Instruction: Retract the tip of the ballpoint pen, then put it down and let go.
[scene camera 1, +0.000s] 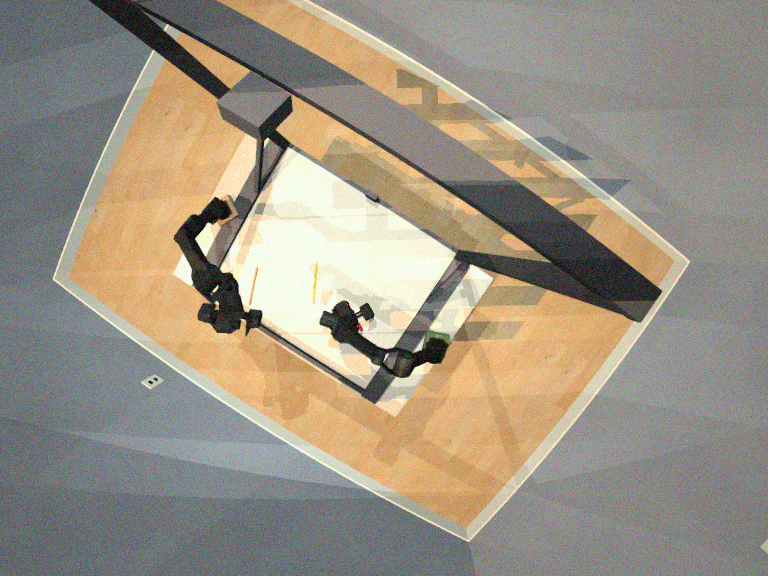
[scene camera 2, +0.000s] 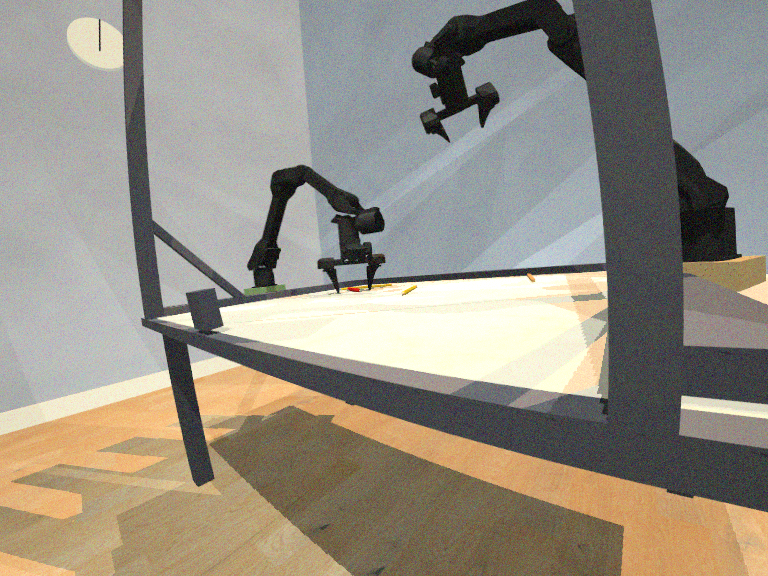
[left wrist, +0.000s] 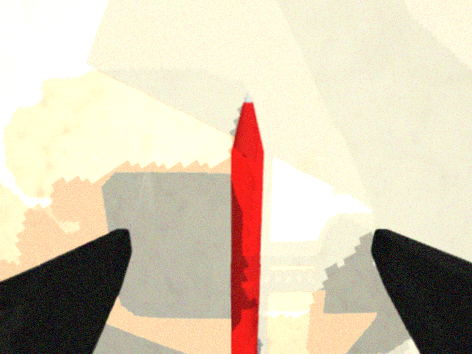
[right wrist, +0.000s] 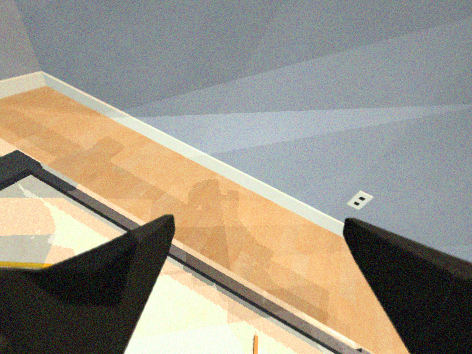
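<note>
The red ballpoint pen lies on the white table top. In the left wrist view it runs upright through the middle, its small silver tip showing at the top end; its other end is cut off by the lower picture edge. My left gripper is open, low over the table, with one finger on each side of the pen and gaps on both sides. My right gripper is open and empty, high above the table.
An orange stick and a yellow one lie on the table. Another yellow stick lies behind the left fingers in scene camera 2. Dark frame beams edge the table.
</note>
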